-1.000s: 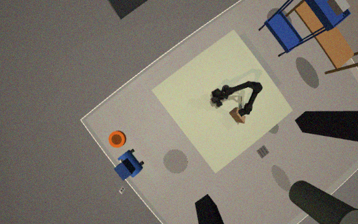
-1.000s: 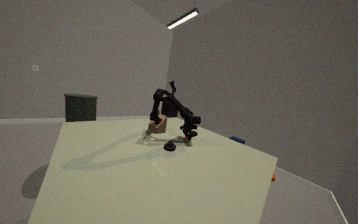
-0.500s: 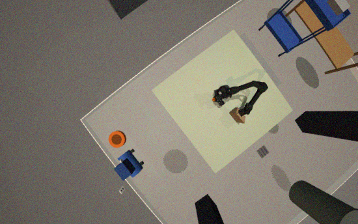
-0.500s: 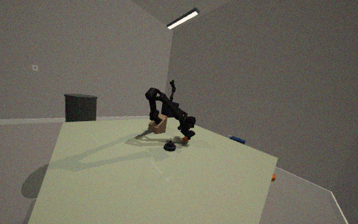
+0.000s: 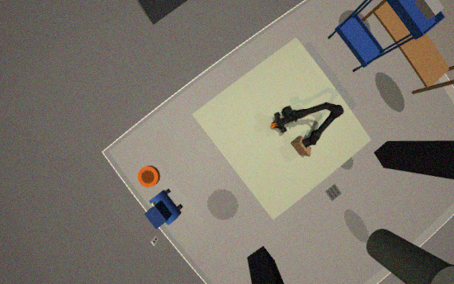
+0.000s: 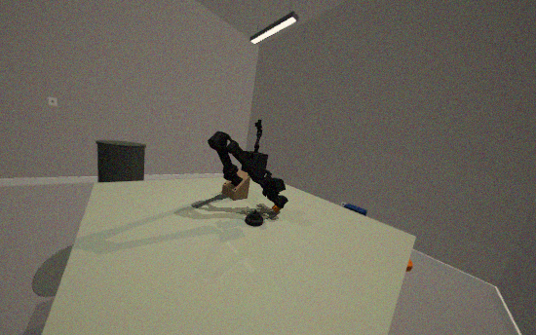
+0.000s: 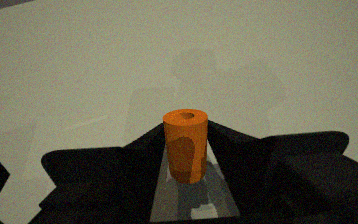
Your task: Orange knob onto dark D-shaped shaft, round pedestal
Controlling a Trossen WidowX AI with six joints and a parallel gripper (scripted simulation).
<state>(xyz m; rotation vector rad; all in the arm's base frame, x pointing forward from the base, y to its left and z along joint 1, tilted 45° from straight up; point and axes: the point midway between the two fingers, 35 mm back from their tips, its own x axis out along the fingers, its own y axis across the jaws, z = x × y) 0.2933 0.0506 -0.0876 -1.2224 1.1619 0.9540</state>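
My gripper tip is now 2 cm to the left of the orange knob. Also, from my gripper tip: dark round pedestal (20 cm to the right, 2 cm ahead, 1 cm below).
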